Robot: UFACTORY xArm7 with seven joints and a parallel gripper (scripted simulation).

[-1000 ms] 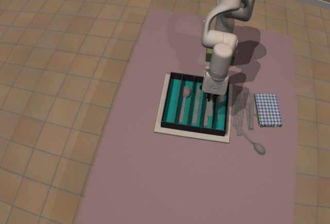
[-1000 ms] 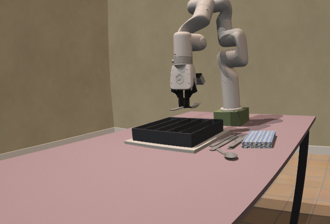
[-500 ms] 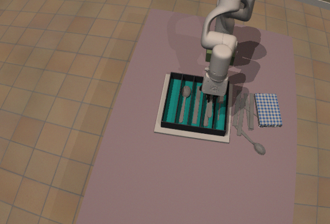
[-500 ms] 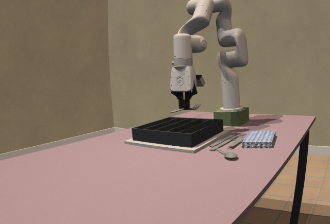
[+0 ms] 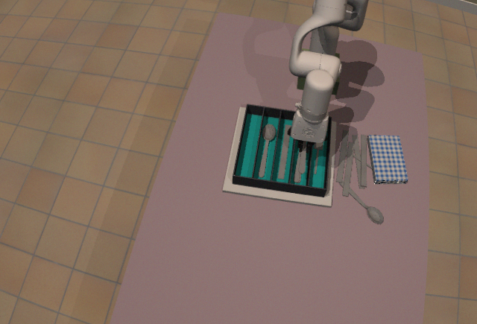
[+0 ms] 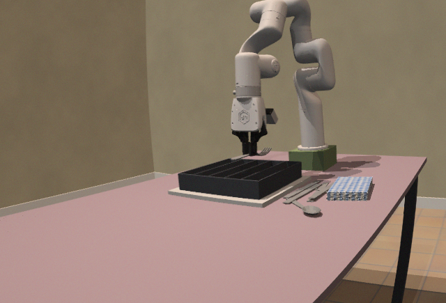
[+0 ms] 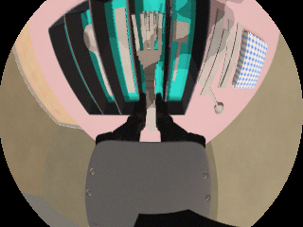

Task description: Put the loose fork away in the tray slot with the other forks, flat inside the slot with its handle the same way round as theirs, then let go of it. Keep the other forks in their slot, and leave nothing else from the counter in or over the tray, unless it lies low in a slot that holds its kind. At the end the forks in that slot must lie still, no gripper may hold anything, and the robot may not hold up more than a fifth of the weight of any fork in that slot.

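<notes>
My hand is 40 mm past the tray, 50 mm to the left of it and 80 mm above it. From my hand the other things lie so: blue checked napkin 50 mm behind, 310 mm to the left, 120 mm below.
</notes>
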